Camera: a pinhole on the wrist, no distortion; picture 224 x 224 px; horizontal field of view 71.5 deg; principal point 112.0 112.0 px. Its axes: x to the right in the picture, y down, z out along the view. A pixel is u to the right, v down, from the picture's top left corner.
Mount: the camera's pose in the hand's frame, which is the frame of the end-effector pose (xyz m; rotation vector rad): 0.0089 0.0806 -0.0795 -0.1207 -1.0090 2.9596
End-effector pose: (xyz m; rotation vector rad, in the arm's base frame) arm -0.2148 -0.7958 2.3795 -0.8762 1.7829 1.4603
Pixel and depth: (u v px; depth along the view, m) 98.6 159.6 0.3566
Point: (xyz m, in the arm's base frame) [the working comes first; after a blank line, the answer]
In the camera's frame: -0.0307 0.1091 0.3566

-0.0259 -0.6955 2.2258
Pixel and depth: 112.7 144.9 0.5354
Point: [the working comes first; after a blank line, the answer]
In the camera's frame: 0.0024 0.1132 0.5354

0.1026 -0.5739 2.1833
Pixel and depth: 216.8 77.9 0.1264
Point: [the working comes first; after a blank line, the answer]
In the camera's frame: 0.0851 -0.0277 0.1264

-0.1883 -0.7532 2.4613
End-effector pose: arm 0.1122 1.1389 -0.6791 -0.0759 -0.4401 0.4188
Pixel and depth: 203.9 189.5 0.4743
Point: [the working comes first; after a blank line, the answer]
In the camera's frame: 0.2802 0.2363 0.4743

-0.0483 0.6607 -0.6195
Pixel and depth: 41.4 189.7 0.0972
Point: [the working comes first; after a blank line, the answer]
In the camera's frame: -0.0441 0.0485 0.0972

0.1696 1.1412 -0.6843
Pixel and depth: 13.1 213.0 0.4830
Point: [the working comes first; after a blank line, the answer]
In the camera's frame: -0.3070 0.3136 0.4830

0.4658 0.8202 -0.3723
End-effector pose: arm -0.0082 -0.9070 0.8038 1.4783 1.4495 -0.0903
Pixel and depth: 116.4 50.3 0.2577
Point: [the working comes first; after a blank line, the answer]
In the camera's frame: 0.0073 -0.1022 0.2577

0.0955 -1.0441 0.7307
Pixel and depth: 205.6 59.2 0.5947
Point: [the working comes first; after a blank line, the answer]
In the camera's frame: 0.3578 -0.2018 0.5947

0.0761 -1.5386 0.7685
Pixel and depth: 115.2 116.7 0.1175
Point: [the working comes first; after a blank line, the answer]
In the camera's frame: 0.0024 0.0035 0.1175

0.0022 -0.9145 0.8039
